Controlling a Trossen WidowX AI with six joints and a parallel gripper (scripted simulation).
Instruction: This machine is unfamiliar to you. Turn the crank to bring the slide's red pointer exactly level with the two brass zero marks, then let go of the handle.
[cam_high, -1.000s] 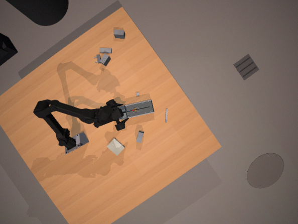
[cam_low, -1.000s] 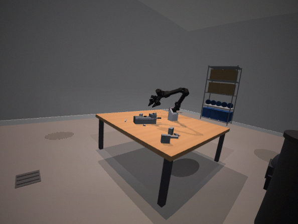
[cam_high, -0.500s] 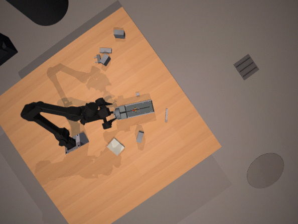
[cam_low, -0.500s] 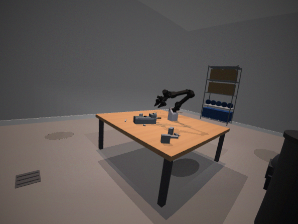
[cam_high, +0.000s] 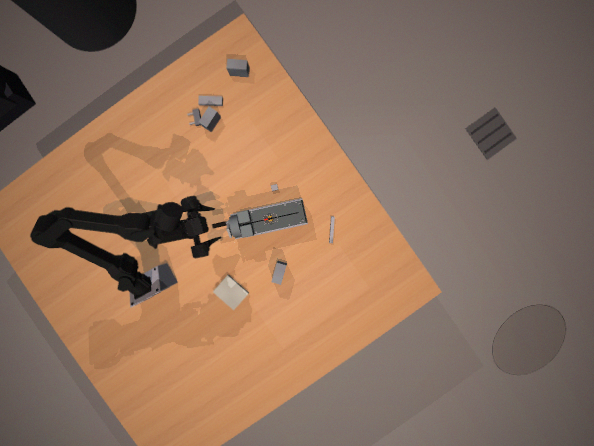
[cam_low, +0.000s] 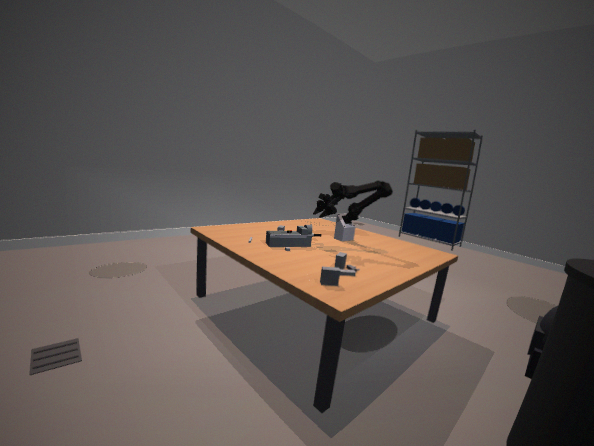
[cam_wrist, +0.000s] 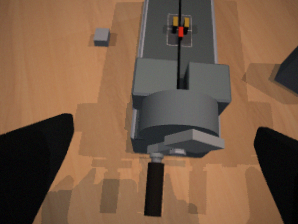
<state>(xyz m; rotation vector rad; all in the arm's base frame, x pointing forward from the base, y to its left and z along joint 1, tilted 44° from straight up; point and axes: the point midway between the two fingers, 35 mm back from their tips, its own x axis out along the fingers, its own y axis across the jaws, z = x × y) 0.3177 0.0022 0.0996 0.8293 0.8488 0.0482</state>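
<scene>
My gripper tip is 2 cm past the dark crank handle and 12 cm above it. Round my gripper tip: red pointer: 13 cm ahead, 6 cm to the right, 11 cm below; white square plate: 12 cm behind, 23 cm to the right, 18 cm below; small grey cube: 21 cm ahead, 3 cm to the left, 18 cm below.
</scene>
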